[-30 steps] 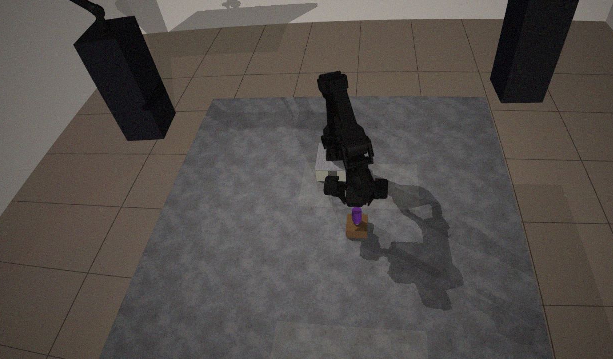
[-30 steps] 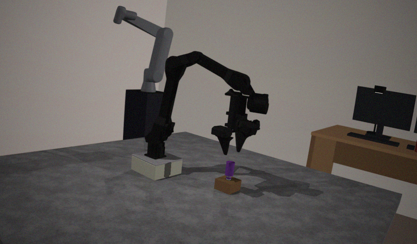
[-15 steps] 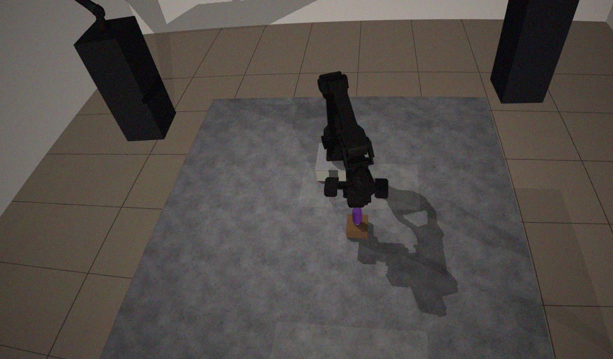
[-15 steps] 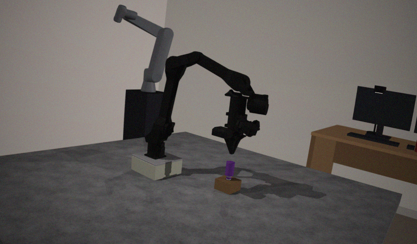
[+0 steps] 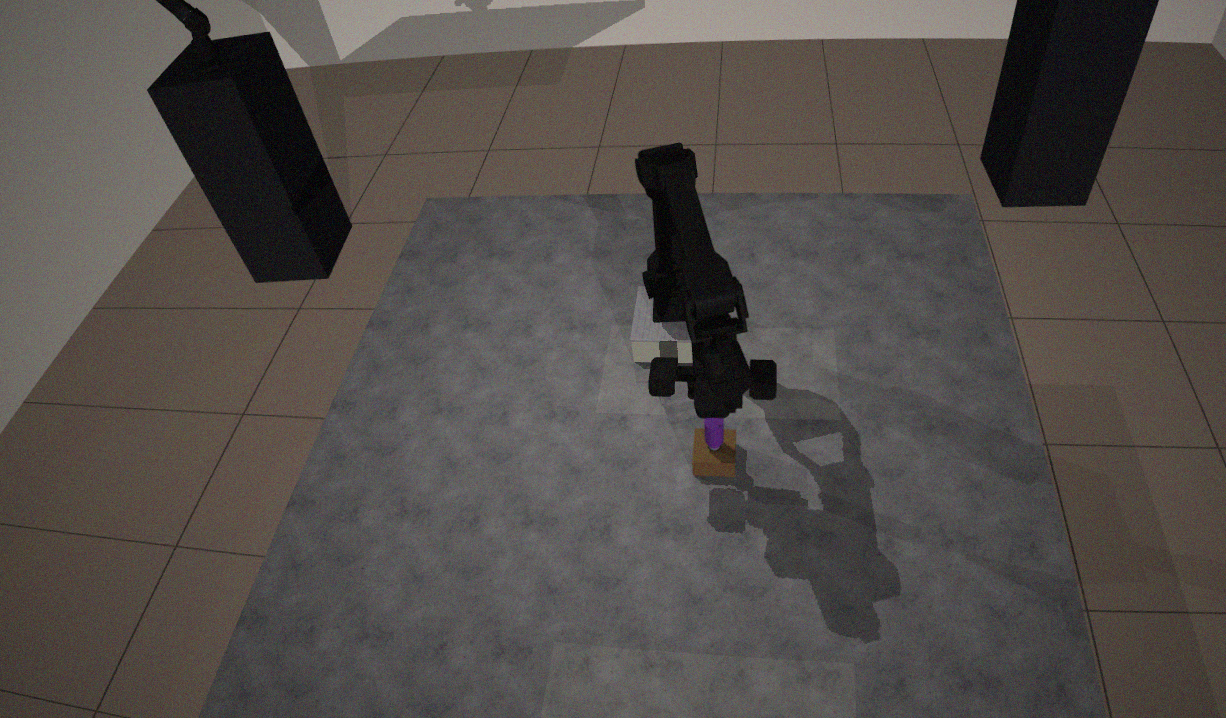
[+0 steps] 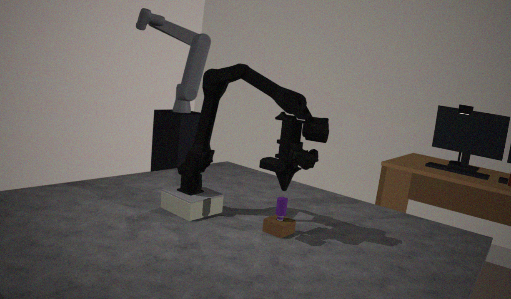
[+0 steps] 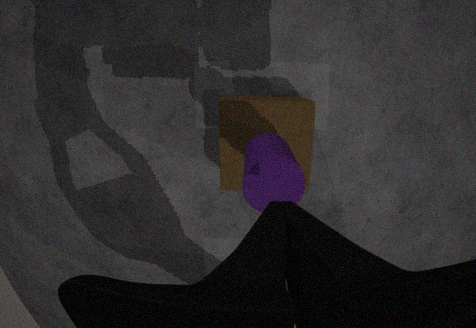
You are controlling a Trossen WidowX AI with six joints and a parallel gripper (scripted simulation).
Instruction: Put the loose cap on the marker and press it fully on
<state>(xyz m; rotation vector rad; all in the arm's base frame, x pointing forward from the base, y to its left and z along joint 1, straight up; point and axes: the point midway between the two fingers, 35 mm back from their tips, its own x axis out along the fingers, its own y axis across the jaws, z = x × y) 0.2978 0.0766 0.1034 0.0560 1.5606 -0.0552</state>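
My gripper tip is 5 cm above the purple cap. Round my gripper tip: brown holder block: 11 cm below.
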